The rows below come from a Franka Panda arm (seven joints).
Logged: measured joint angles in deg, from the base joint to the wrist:
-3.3 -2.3 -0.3 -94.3 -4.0 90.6 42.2
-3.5 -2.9 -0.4 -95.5 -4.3 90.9 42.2
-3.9 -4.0 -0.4 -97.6 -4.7 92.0 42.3
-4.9 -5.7 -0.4 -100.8 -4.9 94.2 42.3
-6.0 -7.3 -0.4 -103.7 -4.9 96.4 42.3
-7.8 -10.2 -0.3 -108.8 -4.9 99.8 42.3
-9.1 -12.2 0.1 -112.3 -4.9 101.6 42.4
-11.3 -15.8 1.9 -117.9 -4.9 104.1 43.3
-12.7 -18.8 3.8 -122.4 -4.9 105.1 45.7
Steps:
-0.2 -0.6 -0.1 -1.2 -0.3 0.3 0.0
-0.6 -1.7 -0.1 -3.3 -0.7 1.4 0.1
-1.6 -3.4 -0.1 -6.5 -0.9 3.6 0.1
-2.7 -5.0 -0.1 -9.4 -0.9 5.8 0.1
-4.5 -7.9 0.0 -14.5 -0.9 9.2 0.1
-5.8 -9.9 0.4 -18.0 -0.9 11.0 0.2
-8.0 -13.5 2.2 -23.6 -0.9 13.5 1.1
-9.4 -16.5 4.1 -28.1 -0.9 14.5 3.5

